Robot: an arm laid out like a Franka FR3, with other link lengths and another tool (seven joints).
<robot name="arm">
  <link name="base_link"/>
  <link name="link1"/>
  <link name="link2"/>
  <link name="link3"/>
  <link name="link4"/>
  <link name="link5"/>
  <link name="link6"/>
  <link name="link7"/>
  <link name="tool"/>
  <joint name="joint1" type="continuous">
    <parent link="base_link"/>
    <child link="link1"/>
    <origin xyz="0 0 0.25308" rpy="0 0 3.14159"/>
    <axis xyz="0 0 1"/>
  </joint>
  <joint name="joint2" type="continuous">
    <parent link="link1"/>
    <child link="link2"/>
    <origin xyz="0 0 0" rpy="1.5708 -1.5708 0"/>
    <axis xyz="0 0 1"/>
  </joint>
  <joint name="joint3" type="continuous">
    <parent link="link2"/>
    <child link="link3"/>
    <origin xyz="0.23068 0 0" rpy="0 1.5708 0"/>
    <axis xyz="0 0 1"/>
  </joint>
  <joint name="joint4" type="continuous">
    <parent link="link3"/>
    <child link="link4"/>
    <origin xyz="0 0.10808 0" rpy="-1.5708 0 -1.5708"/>
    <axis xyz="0 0 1"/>
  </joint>
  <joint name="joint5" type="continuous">
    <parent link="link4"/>
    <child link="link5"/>
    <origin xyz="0.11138 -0.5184 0" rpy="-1.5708 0 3.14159"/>
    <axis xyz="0 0 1"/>
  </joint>
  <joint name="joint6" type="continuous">
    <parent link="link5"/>
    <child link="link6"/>
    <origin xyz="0 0 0" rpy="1.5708 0 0"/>
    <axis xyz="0 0 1"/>
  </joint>
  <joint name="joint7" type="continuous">
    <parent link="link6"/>
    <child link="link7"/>
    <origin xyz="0.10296 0 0" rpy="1.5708 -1.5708 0"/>
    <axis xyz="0 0 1"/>
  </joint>
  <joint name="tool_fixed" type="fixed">
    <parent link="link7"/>
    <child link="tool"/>
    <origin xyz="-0.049 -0.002 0.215" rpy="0 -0.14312 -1.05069"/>
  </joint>
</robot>
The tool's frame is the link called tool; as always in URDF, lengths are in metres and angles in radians. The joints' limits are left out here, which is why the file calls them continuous.
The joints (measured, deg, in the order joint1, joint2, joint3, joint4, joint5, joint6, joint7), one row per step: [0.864 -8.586 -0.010 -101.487 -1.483 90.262 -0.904]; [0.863 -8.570 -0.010 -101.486 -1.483 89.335 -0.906]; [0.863 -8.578 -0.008 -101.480 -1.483 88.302 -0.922]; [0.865 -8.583 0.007 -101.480 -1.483 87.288 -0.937]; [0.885 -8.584 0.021 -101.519 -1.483 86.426 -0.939]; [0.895 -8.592 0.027 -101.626 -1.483 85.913 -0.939]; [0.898 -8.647 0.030 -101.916 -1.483 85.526 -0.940]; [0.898 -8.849 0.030 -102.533 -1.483 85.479 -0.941]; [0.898 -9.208 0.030 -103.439 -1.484 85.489 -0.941]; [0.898 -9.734 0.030 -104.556 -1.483 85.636 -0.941]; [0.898 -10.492 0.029 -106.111 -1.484 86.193 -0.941]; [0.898 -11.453 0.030 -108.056 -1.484 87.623 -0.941]
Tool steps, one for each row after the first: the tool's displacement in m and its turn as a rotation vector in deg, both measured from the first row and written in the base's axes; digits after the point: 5 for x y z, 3 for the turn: [-0.00353 -0.00011 -0.00168 -0.015 0.942 -0.023]; [-0.00755 -0.00019 -0.00311 -0.031 1.961 -0.032]; [-0.01154 -0.00009 -0.00455 -0.049 2.969 -0.026]; [-0.01505 0.00022 -0.00617 -0.066 3.869 -0.013]; [-0.01737 0.00035 -0.00789 -0.078 4.481 -0.010]; [-0.01973 0.00037 -0.01079 -0.089 5.103 -0.013]; [-0.02186 0.00034 -0.01493 -0.096 5.565 -0.013]; [-0.02482 0.00028 -0.02016 -0.106 6.101 -0.013]; [-0.02814 0.00024 -0.02549 -0.113 6.545 -0.009]; [-0.03148 0.00019 -0.03223 -0.117 6.786 0.004]; [-0.03291 0.00024 -0.03970 -0.109 6.340 0.042]
